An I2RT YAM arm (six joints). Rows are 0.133 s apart.
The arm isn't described. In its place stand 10 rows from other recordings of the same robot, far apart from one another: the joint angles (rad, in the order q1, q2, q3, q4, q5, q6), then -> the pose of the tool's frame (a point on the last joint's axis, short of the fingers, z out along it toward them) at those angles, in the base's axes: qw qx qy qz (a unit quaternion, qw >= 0); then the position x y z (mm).
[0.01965 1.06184 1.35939 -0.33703 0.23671 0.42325] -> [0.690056 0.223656 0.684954 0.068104 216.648 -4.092 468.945]
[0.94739 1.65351 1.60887 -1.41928 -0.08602 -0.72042] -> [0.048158 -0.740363 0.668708 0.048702 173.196 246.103 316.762]
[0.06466 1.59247 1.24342 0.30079 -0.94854 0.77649] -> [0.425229 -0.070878 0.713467 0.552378 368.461 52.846 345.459]
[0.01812 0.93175 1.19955 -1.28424 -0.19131 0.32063] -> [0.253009 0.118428 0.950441 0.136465 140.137 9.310 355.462]
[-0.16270 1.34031 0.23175 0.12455 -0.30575 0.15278] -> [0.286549 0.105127 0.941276 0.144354 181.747 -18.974 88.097]
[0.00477 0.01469 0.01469 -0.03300 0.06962 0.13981] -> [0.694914 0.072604 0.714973 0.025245 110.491 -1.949 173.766]
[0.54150 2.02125 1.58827 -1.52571 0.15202 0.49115] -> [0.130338 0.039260 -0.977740 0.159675 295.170 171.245 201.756]
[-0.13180 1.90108 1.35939 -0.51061 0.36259 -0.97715] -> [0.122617 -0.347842 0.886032 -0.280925 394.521 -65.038 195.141]
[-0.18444 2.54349 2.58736 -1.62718 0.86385 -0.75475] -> [0.194499 0.257980 -0.870734 0.370726 465.998 -114.472 235.725]
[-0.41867 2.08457 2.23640 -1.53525 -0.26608 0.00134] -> [0.118071 0.193580 0.967723 0.109993 372.032 -155.300 333.332]
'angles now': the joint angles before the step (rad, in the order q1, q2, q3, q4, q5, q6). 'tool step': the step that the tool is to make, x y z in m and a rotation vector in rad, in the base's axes. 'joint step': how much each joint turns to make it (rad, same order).
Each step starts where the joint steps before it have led.
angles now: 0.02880 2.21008 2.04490 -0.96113 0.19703 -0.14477
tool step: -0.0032 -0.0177 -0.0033 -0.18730 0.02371 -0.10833
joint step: -0.02248 0.00005 -0.01598 -0.01107 0.20562 0.00002
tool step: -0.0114 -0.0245 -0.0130 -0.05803 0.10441 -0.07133
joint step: -0.04842 -0.00014 -0.03978 -0.06375 0.06410 0.00005
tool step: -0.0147 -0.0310 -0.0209 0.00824 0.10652 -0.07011
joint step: -0.07016 0.00027 -0.07091 -0.03565 0.00000 0.00002
